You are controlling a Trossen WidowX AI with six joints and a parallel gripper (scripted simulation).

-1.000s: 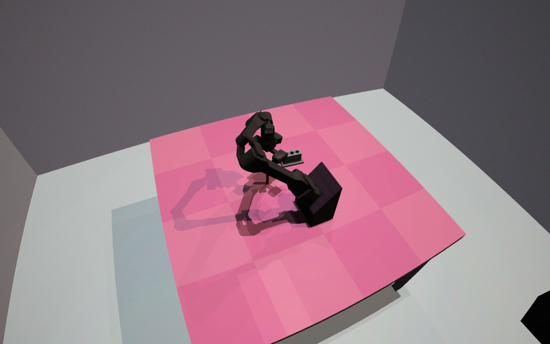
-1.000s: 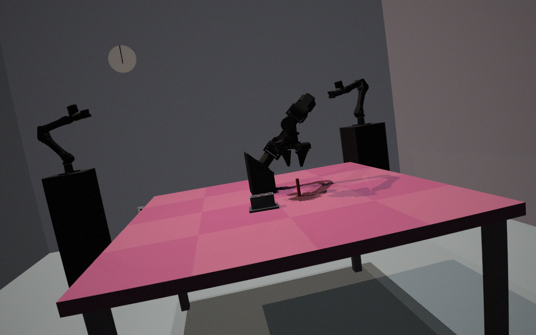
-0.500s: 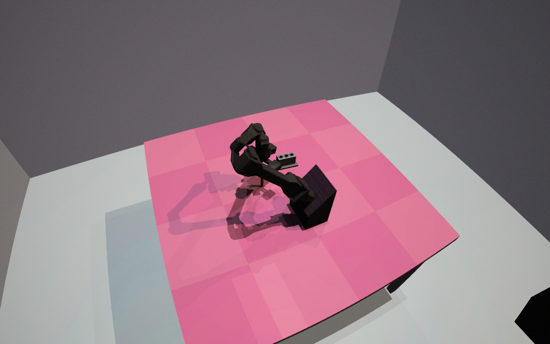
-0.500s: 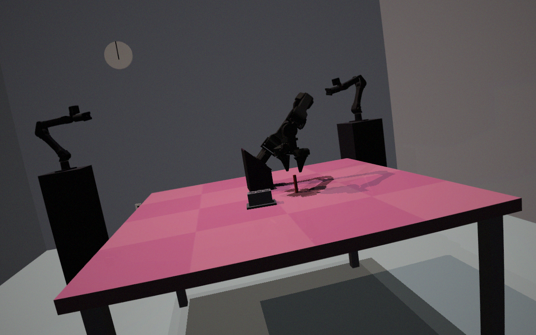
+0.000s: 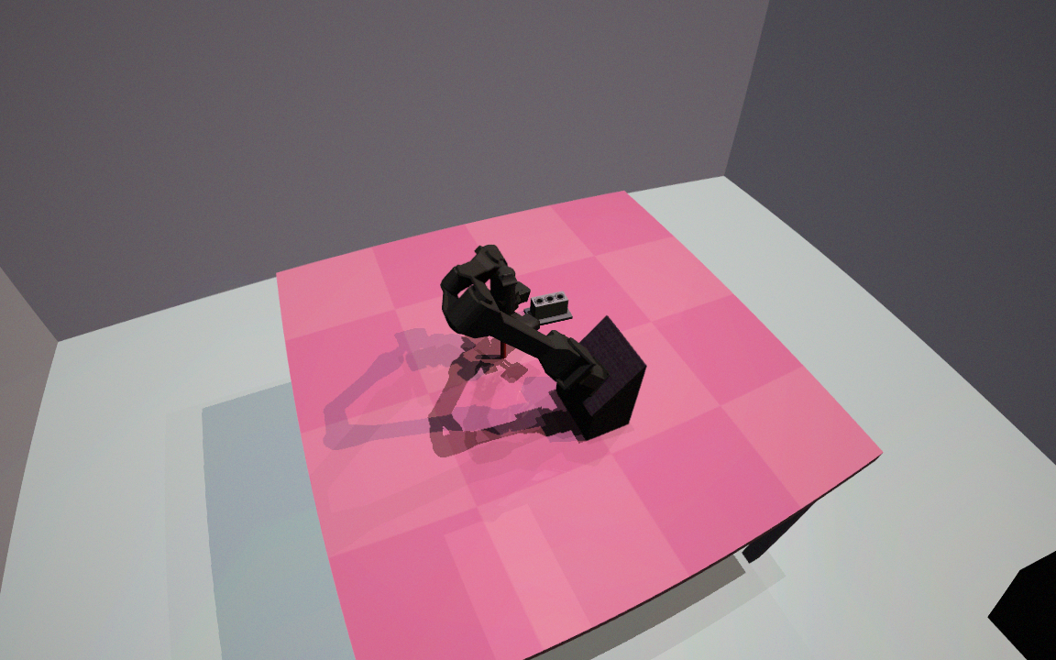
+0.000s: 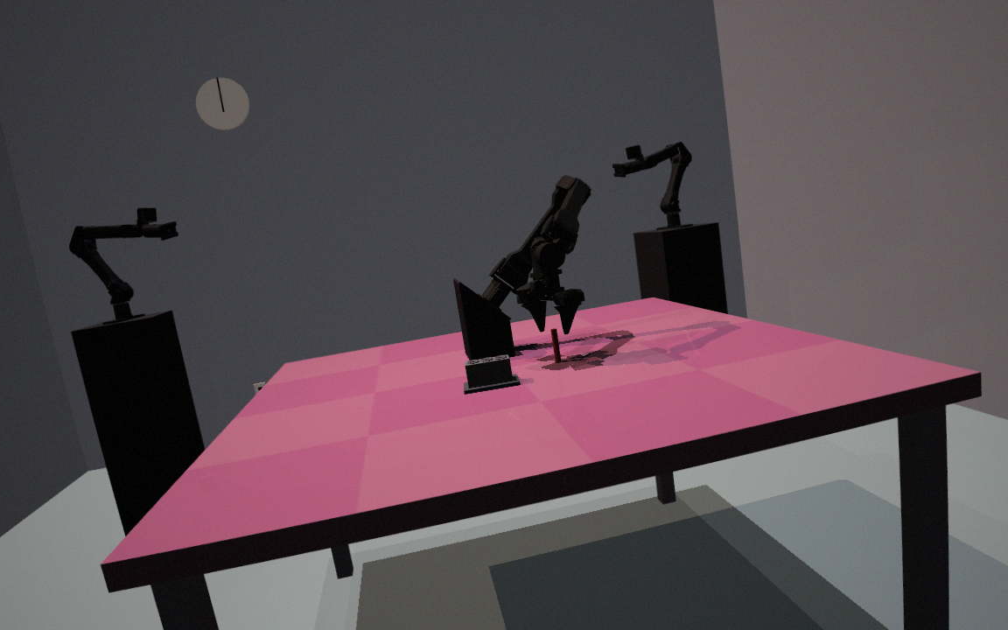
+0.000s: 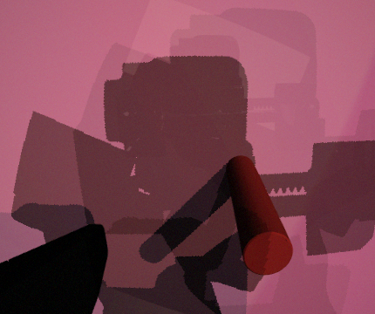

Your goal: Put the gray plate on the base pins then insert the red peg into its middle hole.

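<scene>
The red peg lies 3 cm below my gripper tip. The rest, counted from my gripper tip: gray plate (8 cm ahead, 18 cm to the right, 3 cm below).
</scene>
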